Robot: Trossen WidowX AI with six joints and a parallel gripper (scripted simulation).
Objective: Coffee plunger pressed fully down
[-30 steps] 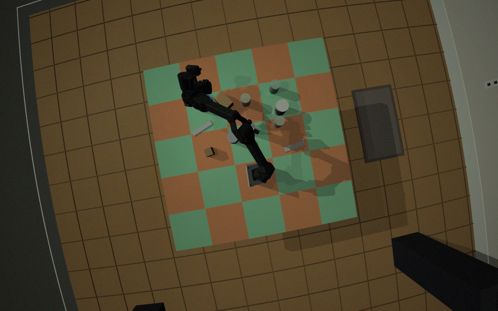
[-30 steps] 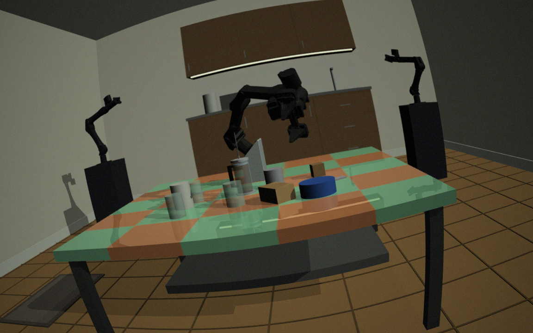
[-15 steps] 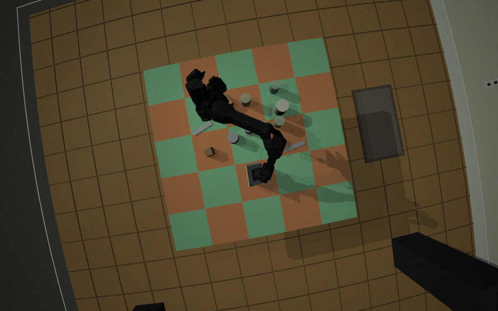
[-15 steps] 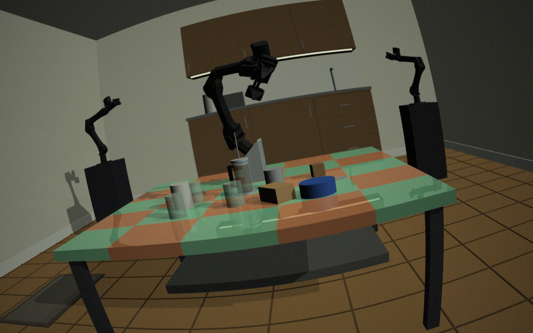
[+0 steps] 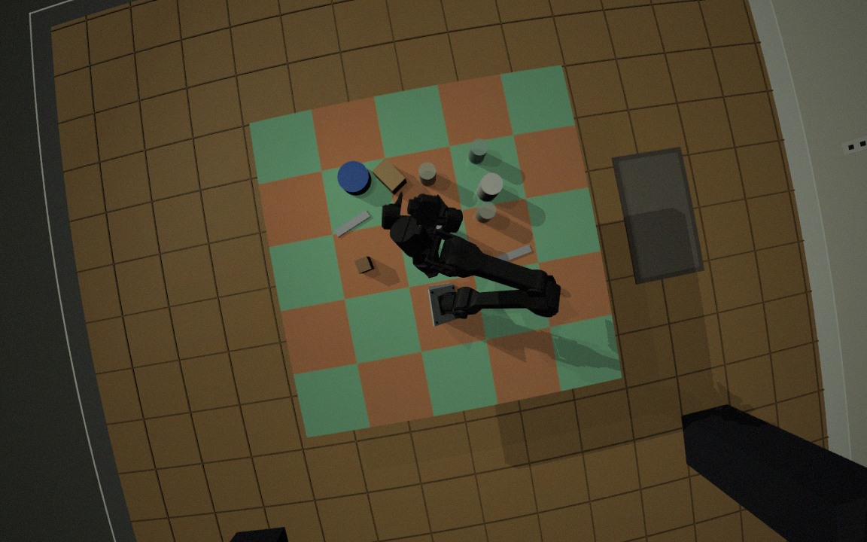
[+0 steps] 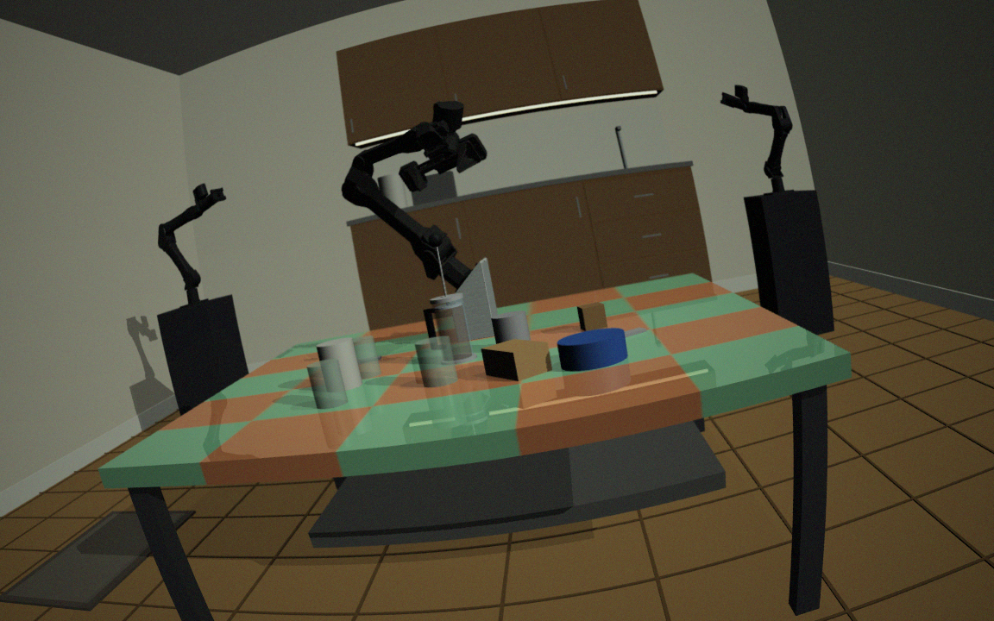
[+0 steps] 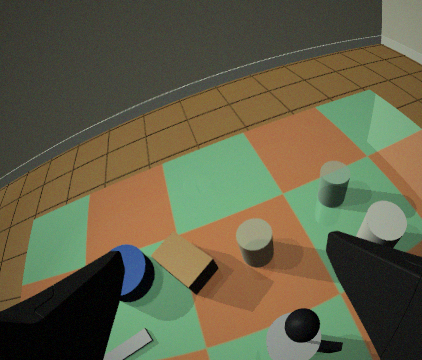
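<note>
The coffee press lies 250 mm below my gripper tip, 40 mm to the right of it and 40 mm behind it. Also, from my gripper tip: blue round tin 350 mm below, 240 mm to the left, 210 mm ahead; then small brown cube 350 mm below, 260 mm to the left, 130 mm behind.
</note>
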